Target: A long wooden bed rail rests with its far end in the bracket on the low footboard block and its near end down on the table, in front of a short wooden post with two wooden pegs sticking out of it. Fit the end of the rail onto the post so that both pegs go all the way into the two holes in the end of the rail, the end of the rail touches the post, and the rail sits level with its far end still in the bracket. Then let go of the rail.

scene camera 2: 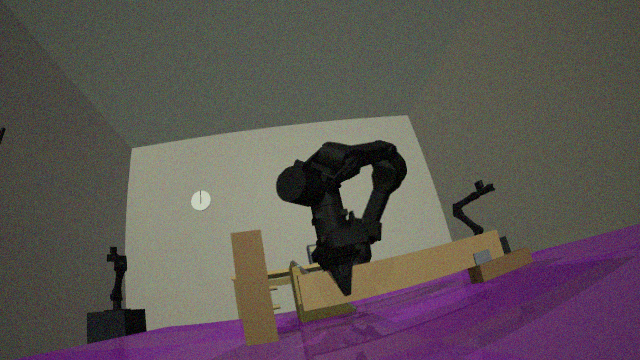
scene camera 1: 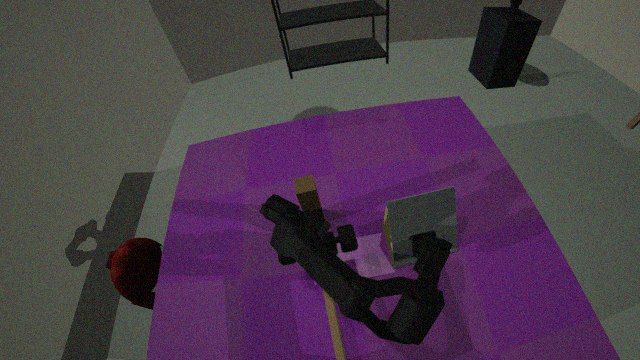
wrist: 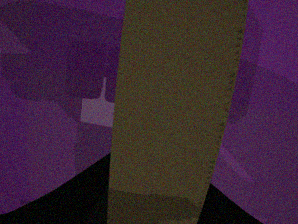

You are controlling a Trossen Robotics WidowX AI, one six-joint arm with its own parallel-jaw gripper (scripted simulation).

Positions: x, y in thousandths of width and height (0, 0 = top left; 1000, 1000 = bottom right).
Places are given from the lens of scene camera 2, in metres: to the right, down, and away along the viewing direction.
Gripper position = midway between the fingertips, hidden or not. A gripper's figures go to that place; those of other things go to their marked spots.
my gripper (scene camera 2: 541, 821): 0.04, 0.20, 0.45
wooden rail (scene camera 2: 499, 804): 0.00, 0.18, 0.44
wooden post (scene camera 2: 401, 851): -0.10, 0.19, 0.40
